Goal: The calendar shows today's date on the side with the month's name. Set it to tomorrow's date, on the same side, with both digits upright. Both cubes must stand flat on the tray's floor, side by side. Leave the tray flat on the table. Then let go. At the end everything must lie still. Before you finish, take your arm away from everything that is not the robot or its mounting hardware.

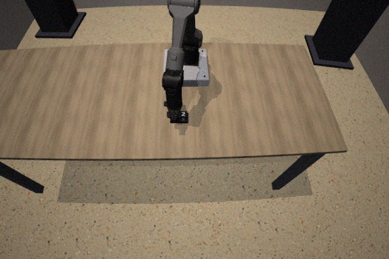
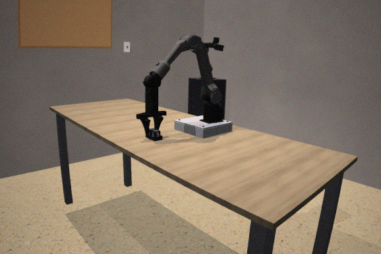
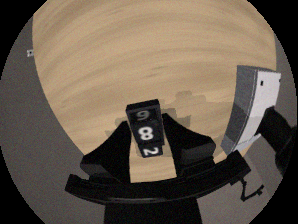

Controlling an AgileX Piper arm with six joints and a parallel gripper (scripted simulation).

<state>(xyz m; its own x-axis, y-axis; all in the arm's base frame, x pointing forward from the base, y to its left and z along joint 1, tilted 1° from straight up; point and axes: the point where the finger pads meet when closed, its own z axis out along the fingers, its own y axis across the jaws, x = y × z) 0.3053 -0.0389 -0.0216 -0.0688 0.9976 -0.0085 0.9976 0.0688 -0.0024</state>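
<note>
My gripper is now 2 cm to the right of the black calendar tray and 2 cm above it.
</note>
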